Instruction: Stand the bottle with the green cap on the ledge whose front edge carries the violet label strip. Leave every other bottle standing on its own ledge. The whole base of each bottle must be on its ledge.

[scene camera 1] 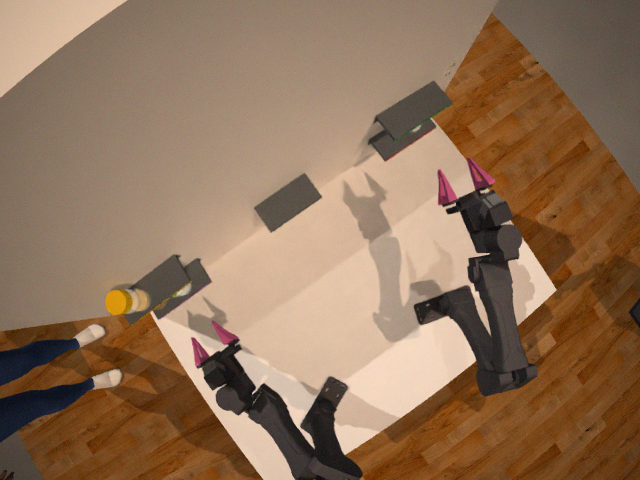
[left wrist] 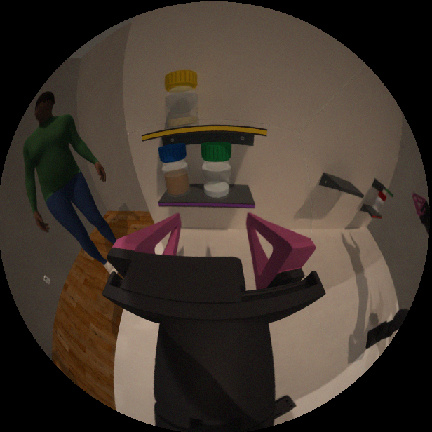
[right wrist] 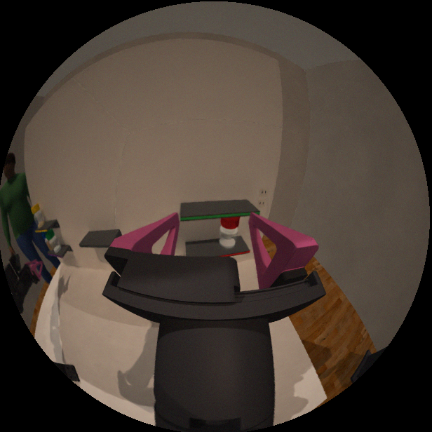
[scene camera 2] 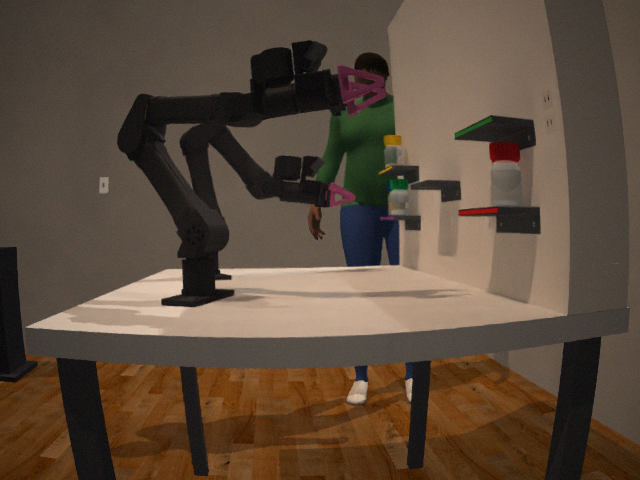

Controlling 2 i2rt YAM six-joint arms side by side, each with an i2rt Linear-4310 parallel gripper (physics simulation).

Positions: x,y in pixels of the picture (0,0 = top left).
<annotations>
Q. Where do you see a violet-strip ledge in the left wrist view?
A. At 238,193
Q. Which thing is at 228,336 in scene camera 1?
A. My left gripper.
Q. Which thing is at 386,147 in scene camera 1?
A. A red-strip ledge.
</annotations>
